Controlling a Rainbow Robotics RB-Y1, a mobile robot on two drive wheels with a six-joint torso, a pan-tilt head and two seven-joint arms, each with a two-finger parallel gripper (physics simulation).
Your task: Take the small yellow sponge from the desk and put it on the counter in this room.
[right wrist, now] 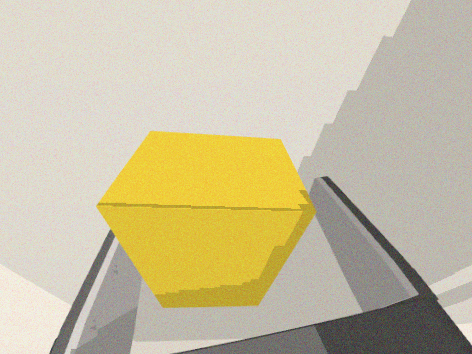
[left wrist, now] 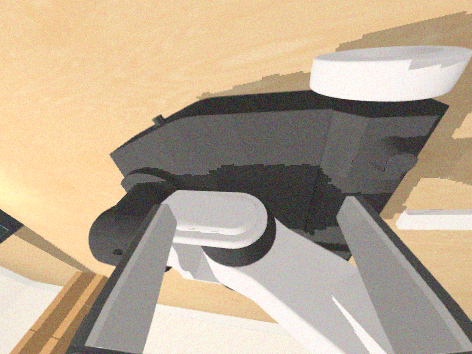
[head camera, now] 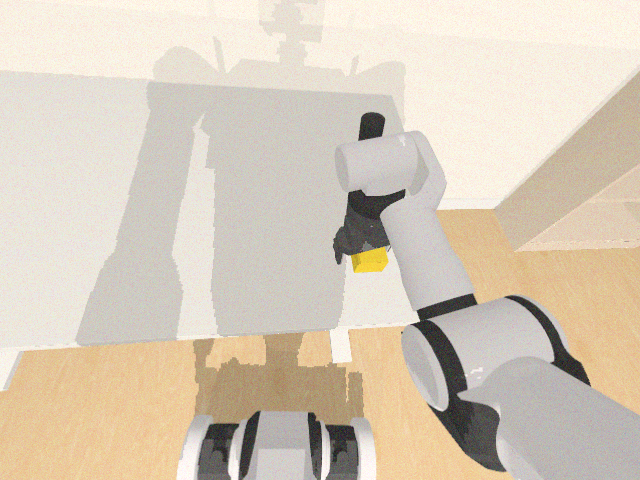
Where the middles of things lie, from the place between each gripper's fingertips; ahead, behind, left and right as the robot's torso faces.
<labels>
I see the yellow sponge (head camera: 375, 260) 1 cm ahead of my right hand, 1 cm to the right of it and 1 cm above it.
Right now my left hand is 59 cm short of the yellow sponge, 39 cm to the left of it and 35 cm below it.
</labels>
